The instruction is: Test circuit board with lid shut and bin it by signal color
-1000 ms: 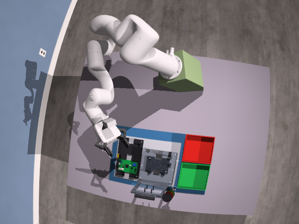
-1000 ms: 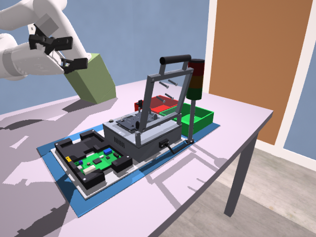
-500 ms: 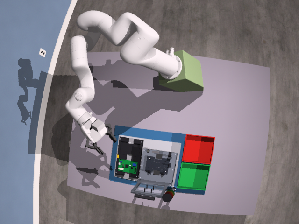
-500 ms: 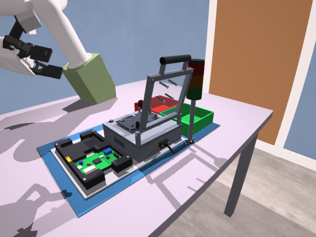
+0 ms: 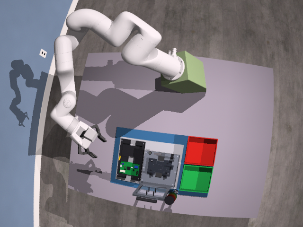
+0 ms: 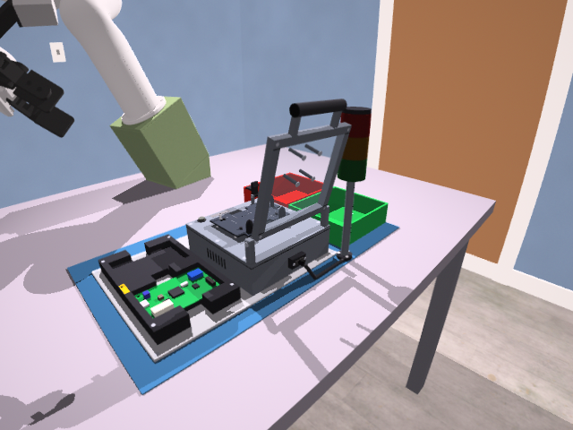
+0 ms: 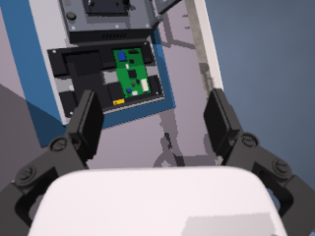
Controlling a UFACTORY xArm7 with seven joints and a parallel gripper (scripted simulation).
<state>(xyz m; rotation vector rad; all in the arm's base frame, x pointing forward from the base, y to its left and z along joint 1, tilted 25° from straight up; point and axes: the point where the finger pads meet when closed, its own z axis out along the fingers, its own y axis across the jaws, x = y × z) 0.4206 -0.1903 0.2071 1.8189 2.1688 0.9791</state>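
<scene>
The green circuit board is 25 cm below my hand, 9 cm ahead of it and 8 cm to the left of it. Also, from my hand: clear lid: 26 cm to the left, 17 cm ahead, 9 cm below; then red bin: 45 cm to the left, 26 cm below, 7 cm behind; then plate: 26 cm to the left, 20 cm below, 5 cm ahead.
</scene>
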